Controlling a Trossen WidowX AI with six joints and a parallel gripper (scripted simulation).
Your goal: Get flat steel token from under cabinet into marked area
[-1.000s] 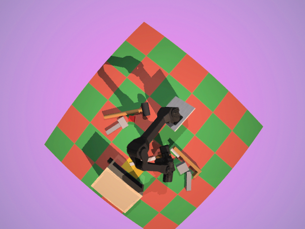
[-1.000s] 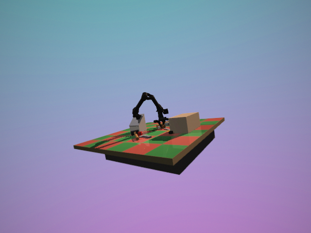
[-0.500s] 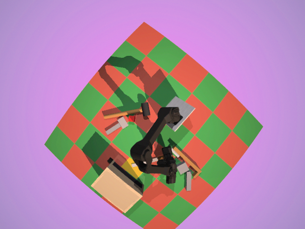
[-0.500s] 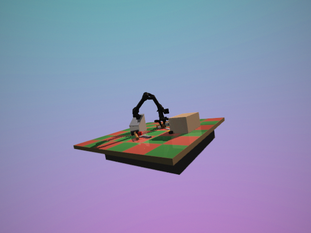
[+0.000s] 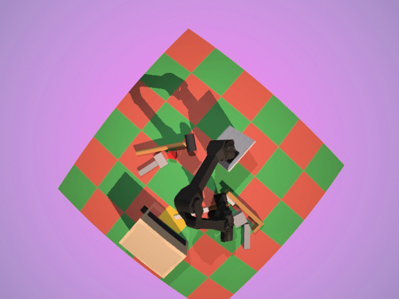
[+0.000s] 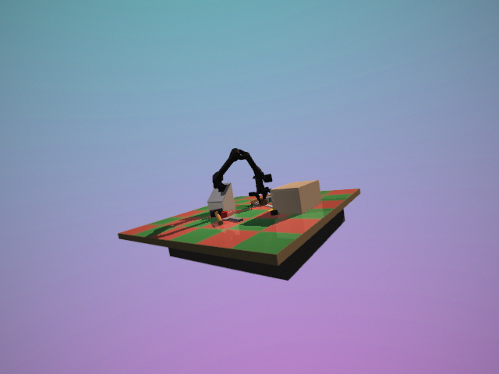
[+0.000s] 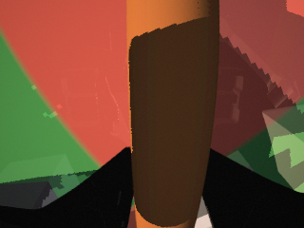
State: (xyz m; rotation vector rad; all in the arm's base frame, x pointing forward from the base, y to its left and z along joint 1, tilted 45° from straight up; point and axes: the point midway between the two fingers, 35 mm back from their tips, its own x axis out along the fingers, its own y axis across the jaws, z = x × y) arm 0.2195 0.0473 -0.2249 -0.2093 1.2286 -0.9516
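The pale bar lies 50 mm behind my gripper tip. Also, from my gripper tip: grey block (10 mm behind, 120 mm to the left, 10 mm above); grey bar (30 mm ahead, 240 mm to the left); grey token (350 mm ahead, 100 mm to the right).
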